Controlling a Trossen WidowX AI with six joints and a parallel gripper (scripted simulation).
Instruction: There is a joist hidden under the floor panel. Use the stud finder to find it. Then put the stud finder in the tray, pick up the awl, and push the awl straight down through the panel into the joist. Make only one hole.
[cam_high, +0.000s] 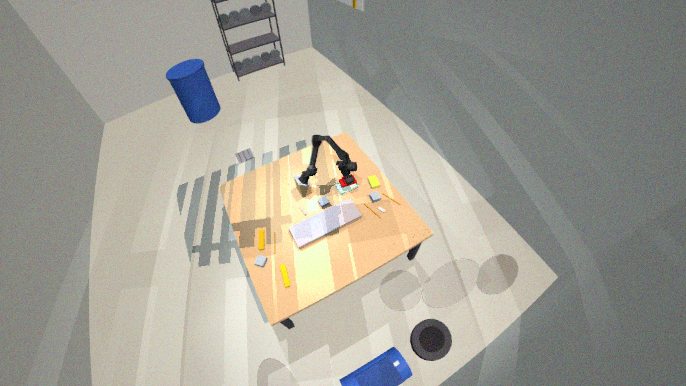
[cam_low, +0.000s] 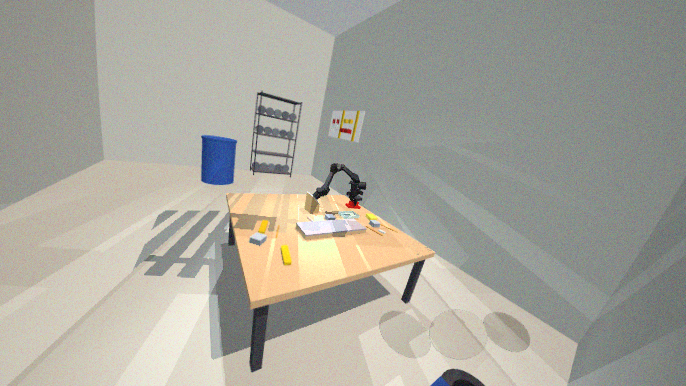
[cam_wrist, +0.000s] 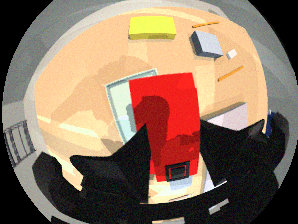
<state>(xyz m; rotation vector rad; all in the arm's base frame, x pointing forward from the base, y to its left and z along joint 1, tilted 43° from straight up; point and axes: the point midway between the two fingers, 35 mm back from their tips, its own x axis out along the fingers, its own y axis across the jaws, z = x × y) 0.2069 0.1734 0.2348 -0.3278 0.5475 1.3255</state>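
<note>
Now: the light blue tray 11 cm below my gripper tip, 4 cm behind it and 1 cm to the left of it. From my gripper tip the other things lie so: red stud finder: 2 cm to the right, 2 cm above, 1 cm behind; yellow block: 20 cm to the left, 11 cm below, 6 cm ahead; awl: 41 cm to the right, 12 cm below, 2 cm behind.
</note>
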